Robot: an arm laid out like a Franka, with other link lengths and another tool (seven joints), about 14 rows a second.
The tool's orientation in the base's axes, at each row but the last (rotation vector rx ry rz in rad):
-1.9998, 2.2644, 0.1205
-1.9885, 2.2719, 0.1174
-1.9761, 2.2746, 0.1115
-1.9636, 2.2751, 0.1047
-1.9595, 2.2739, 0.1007
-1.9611, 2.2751, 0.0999
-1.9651, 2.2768, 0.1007
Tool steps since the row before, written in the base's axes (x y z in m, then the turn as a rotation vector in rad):
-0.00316, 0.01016, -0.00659, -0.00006, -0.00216, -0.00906
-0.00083, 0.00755, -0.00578, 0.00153, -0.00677, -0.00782
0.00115, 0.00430, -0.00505, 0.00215, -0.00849, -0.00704
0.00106, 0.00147, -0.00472, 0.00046, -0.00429, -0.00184
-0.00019, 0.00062, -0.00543, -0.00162, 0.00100, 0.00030
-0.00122, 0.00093, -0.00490, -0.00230, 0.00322, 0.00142
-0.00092, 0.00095, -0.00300, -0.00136, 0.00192, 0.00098
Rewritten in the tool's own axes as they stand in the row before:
-0.00867, 0.00453, 0.00781, 0.00341, -0.00004, 0.00867
-0.00649, 0.00195, 0.00672, 0.00755, -0.00226, 0.00687
-0.00365, -0.00039, 0.00564, 0.00904, -0.00314, 0.00589
-0.00090, -0.00066, 0.00493, 0.00440, -0.00103, 0.00124
0.00022, 0.00049, 0.00544, -0.00079, 0.00174, -0.00025
-0.00002, 0.00153, 0.00490, -0.00303, 0.00270, -0.00109
-0.00037, 0.00116, 0.00305, -0.00183, 0.00159, -0.00078

